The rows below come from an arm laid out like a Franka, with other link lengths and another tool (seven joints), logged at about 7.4 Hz.
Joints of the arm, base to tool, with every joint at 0 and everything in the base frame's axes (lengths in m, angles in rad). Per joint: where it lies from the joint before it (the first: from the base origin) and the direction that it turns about. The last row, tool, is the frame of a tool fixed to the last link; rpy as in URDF.
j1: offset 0.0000 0.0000 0.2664 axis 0 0 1
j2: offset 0.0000 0.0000 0.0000 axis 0 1 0
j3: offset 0.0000 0.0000 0.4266 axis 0 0 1
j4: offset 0.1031 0.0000 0.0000 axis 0 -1 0
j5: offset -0.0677 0.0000 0.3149 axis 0 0 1
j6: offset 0.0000 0.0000 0.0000 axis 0 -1 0
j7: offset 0.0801 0.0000 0.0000 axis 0 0 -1
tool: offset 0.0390 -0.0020 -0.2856 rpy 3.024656 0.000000 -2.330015
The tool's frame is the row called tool.
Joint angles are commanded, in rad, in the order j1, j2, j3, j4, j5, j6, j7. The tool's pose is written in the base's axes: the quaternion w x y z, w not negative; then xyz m. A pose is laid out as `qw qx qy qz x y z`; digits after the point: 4 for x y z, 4 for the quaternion.
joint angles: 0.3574, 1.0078, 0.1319, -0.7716, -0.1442, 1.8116, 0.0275
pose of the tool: 0.0180 0.5816 -0.8127 -0.0298 0.7988 0.3384 0.1292
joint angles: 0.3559, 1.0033, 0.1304, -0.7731, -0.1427, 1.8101, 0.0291
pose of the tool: 0.0173 0.5800 -0.8139 -0.0297 0.7993 0.3366 0.1322
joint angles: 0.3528, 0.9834, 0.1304, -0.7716, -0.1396, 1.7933, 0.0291
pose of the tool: 0.0149 0.5783 -0.8152 -0.0299 0.7985 0.3337 0.1478
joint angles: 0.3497, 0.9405, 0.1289, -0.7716, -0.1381, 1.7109, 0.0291
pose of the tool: 0.0347 0.5747 -0.8170 -0.0313 0.7831 0.3220 0.1741
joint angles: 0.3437, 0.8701, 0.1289, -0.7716, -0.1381, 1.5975, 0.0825
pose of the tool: 0.0546 0.5475 -0.8344 -0.0322 0.7609 0.3027 0.2199
